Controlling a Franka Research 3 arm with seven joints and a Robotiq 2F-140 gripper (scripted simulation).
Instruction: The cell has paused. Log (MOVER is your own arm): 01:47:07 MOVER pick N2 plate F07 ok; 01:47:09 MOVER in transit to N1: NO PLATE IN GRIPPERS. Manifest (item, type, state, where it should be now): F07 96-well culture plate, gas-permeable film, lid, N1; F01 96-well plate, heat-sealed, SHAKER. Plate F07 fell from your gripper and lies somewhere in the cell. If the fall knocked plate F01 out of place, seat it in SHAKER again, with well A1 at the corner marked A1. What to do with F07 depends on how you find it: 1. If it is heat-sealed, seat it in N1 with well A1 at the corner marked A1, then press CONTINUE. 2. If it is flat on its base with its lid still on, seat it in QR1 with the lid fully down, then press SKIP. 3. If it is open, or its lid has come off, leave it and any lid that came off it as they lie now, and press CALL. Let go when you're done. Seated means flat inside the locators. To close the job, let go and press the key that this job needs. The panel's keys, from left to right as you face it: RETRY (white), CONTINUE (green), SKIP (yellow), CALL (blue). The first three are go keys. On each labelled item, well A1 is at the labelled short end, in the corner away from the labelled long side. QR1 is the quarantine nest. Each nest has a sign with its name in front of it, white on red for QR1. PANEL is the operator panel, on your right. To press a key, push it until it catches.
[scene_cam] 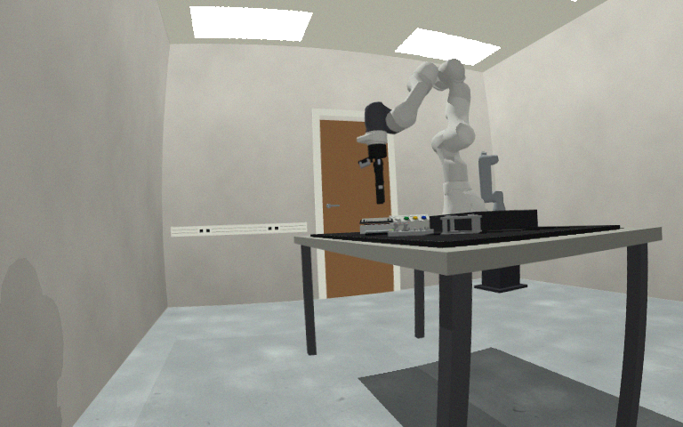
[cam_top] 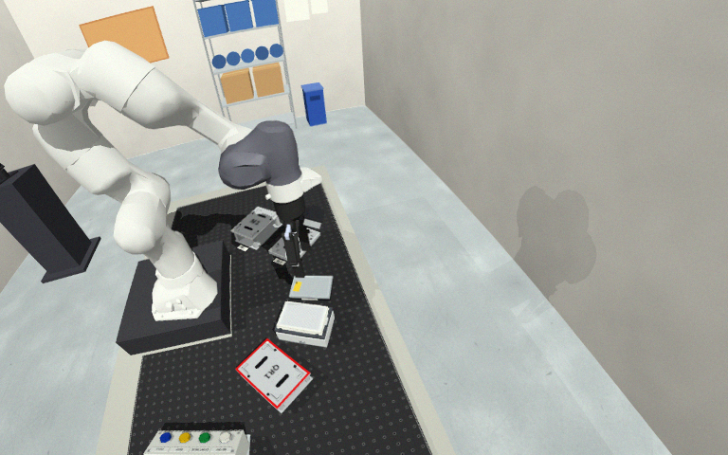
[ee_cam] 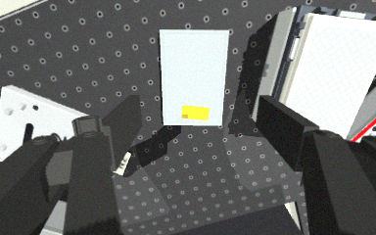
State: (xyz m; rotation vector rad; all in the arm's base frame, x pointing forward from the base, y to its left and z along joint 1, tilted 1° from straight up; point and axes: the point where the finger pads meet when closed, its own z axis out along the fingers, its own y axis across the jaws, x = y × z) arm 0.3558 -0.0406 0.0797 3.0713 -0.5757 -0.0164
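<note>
Right now the pale flat rectangular piece is 13 cm below my hand. Round my hand: white 96-well plate 14 cm to the right, 9 cm below, 4 cm behind; white retry key 41 cm to the right, 28 cm behind, 8 cm below; green continue key 40 cm to the right, 33 cm behind, 8 cm below.
</note>
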